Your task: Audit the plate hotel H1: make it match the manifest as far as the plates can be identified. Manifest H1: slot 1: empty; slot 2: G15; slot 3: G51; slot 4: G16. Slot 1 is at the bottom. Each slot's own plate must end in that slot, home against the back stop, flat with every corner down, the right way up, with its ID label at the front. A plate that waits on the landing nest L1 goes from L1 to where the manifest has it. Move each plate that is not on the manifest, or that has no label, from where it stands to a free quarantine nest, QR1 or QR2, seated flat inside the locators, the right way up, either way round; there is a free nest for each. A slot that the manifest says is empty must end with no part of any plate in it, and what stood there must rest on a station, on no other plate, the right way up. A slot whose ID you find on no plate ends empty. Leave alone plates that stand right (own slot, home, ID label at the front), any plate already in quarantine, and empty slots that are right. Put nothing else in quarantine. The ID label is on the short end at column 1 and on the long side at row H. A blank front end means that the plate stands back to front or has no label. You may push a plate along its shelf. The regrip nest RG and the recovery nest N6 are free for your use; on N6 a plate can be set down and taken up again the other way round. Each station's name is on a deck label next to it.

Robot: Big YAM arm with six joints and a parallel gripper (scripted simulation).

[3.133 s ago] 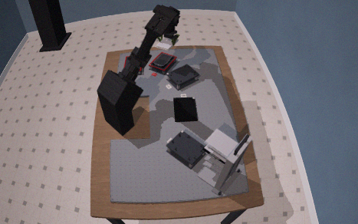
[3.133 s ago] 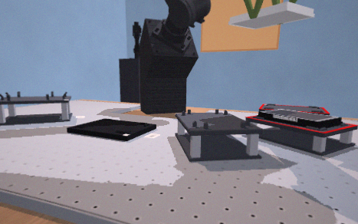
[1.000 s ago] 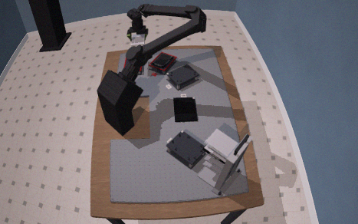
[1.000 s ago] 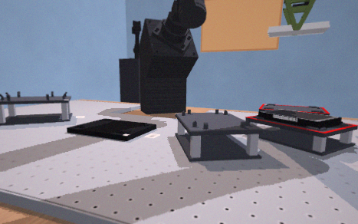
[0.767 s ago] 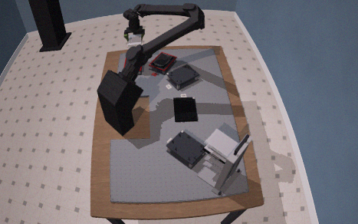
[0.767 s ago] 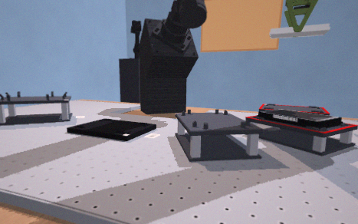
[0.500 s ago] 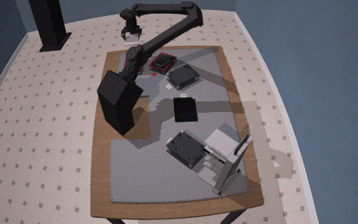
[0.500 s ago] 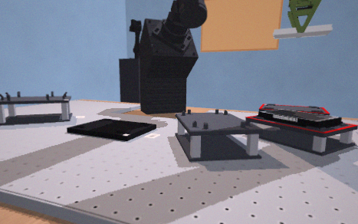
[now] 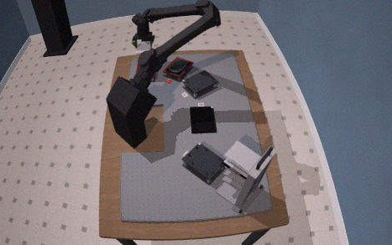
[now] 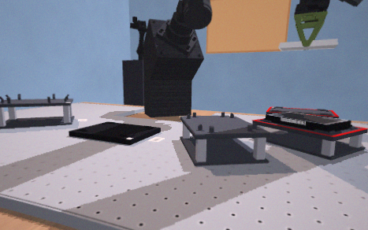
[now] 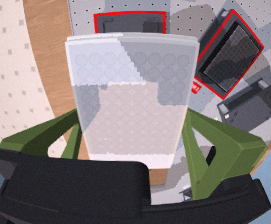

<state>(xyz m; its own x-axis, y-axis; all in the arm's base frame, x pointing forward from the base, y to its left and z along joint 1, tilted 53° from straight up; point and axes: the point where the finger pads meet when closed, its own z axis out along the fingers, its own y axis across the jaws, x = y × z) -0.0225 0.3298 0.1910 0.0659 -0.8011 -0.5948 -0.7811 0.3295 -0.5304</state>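
Right now the red-edged quarantine nest is 18 cm below my hand. Also, from my hand: flat black pad 36 cm ahead, 34 cm to the right, 21 cm below; h1 deck label 61 cm to the right, 54 cm ahead, 22 cm below; dark plate 20 cm ahead, 17 cm below, 3 cm to the left.
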